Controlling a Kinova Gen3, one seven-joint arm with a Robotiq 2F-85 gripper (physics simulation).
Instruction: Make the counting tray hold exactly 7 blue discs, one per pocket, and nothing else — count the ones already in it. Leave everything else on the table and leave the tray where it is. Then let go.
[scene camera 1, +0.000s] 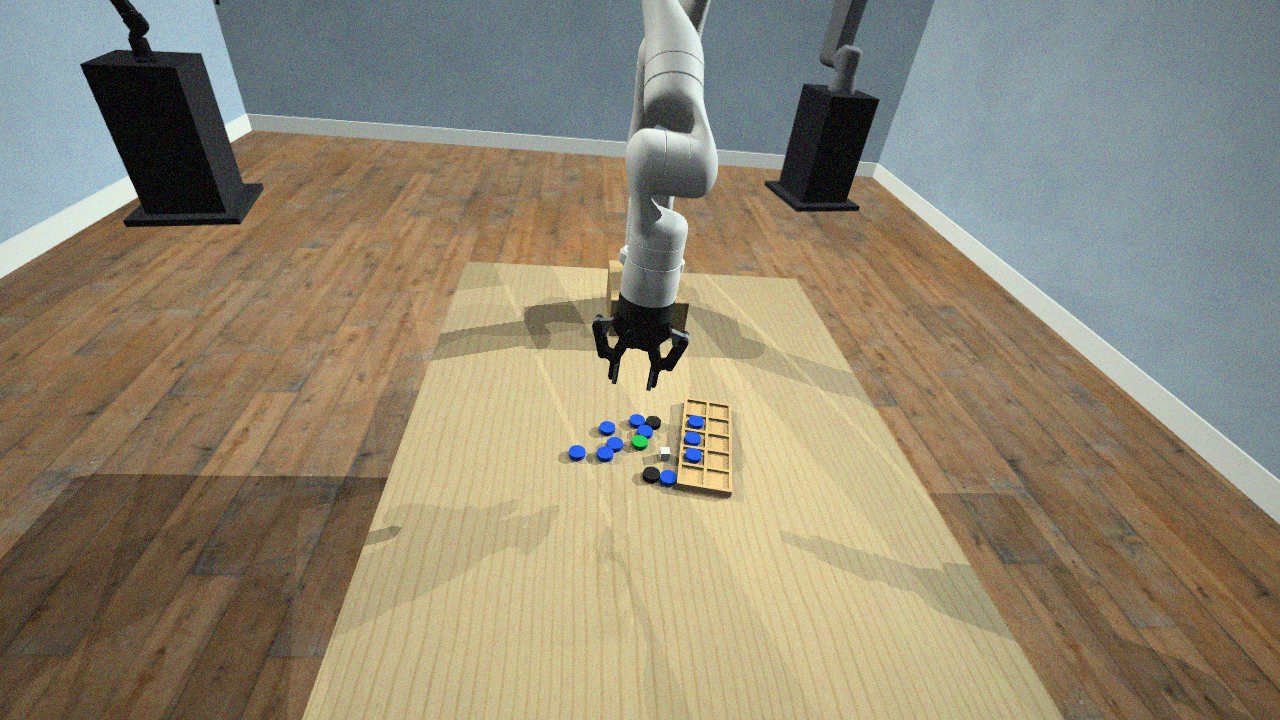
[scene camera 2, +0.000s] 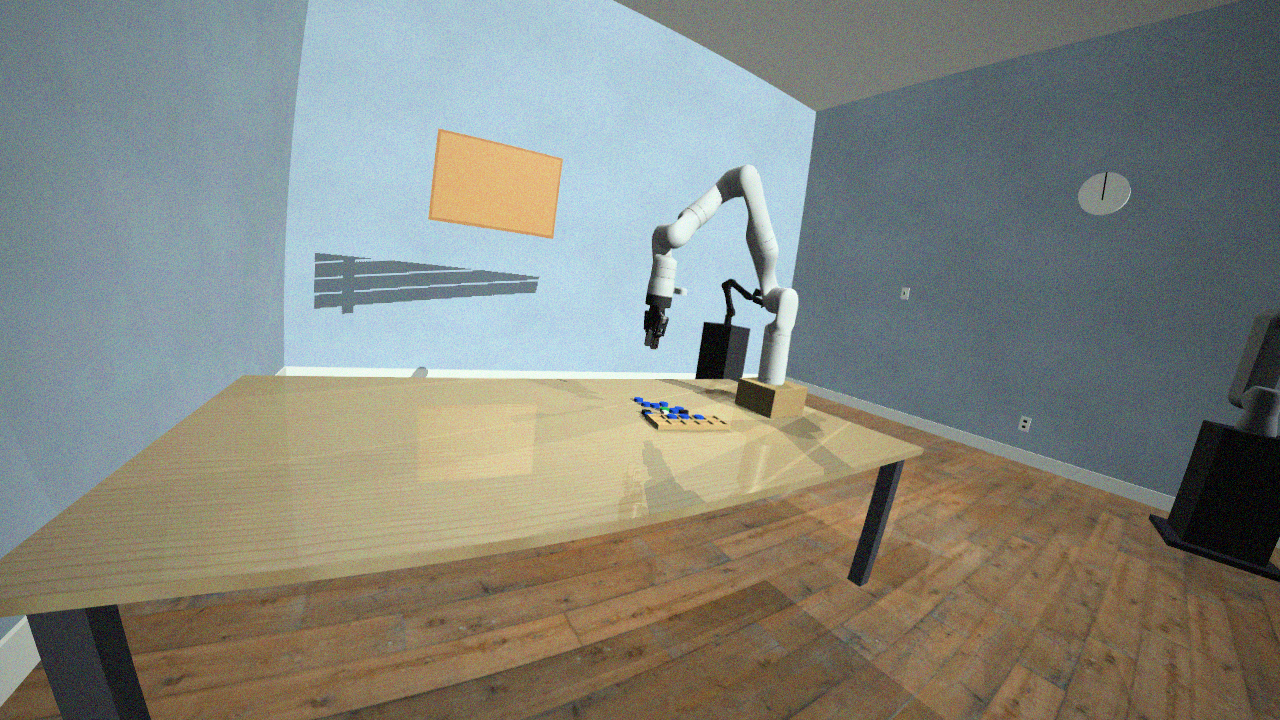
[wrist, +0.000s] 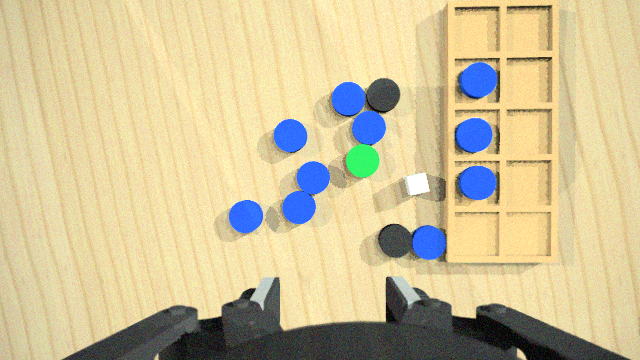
Note:
A blue disc (wrist: 475, 182) rests on a wooden counting tray (scene camera 1: 712, 475). A blue disc (wrist: 245, 216) and a green disc (wrist: 362, 160) rest on the table. Further things: my gripper (scene camera 1: 631, 384).
The wooden counting tray shows as well in scene camera 2 (scene camera 2: 710, 422) and in the wrist view (wrist: 519, 222). My gripper is seen too in scene camera 2 (scene camera 2: 650, 347) and in the wrist view (wrist: 332, 299).

